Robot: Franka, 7 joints.
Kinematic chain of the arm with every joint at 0, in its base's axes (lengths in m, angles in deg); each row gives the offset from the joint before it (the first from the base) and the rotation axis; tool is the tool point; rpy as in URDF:
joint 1: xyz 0 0 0.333 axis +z
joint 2: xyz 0 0 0 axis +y
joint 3: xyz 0 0 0.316 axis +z
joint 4: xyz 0.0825 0 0 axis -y
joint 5: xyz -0.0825 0 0.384 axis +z
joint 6: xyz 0 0 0 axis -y
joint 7: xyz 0.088 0 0 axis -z
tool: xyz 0 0 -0.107 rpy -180 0 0
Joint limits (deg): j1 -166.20..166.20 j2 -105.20..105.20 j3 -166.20..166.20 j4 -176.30..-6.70 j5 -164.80..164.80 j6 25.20..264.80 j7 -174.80..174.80
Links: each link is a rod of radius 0.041 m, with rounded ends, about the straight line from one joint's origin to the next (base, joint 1, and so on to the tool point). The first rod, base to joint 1, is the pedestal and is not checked.
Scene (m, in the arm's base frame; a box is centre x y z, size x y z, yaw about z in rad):
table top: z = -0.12
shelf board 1: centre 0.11 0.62 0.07 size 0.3 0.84 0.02 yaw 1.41
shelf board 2: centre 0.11 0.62 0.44 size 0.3 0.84 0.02 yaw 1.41
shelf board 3: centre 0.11 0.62 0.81 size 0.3 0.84 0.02 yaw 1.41
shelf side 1: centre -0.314 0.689 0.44 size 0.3 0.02 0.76 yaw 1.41
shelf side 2: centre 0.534 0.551 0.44 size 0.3 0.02 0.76 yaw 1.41
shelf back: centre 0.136 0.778 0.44 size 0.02 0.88 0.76 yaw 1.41
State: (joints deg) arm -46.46 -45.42 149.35 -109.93 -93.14 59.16 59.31
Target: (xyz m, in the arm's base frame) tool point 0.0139 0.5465 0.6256
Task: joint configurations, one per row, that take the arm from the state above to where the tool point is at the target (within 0.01 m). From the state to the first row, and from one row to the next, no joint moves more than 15 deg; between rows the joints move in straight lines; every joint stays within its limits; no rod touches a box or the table.
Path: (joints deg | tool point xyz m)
1: -44.90 -38.02 153.56 -122.71 -78.35 50.67 55.60 | -0.0285 0.4735 0.2517
2: -43.34 -30.62 157.77 -135.48 -63.56 42.18 51.88 | -0.0323 0.3703 0.2519
3: -41.77 -23.22 161.99 -148.26 -48.77 33.69 48.17 | -0.0375 0.2681 0.2673
4: -40.21 -15.82 166.20 -161.03 -33.98 25.20 44.45 | -0.0382 0.1737 0.2951
5: -40.28 -7.66 164.14 -150.63 -45.43 25.20 48.17 | -0.0597 0.2480 0.3360
6: -40.34 0.50 162.07 -140.22 -56.88 25.20 51.88 | -0.0687 0.3108 0.4107
7: -40.41 8.65 160.01 -129.82 -68.34 25.20 55.60 | -0.0561 0.3508 0.5116
8: -40.48 16.81 157.95 -119.42 -79.79 25.20 59.31 | -0.0165 0.3591 0.6256
9: -41.99 5.92 152.61 -111.05 -85.22 32.81 59.31 | -0.0062 0.4270 0.6245
10: -43.51 -4.97 147.27 -102.69 -90.66 40.42 59.31 | 0.0058 0.4895 0.6243
11: -45.03 -15.86 141.93 -94.32 -96.09 48.03 59.31 | 0.0139 0.5465 0.6256

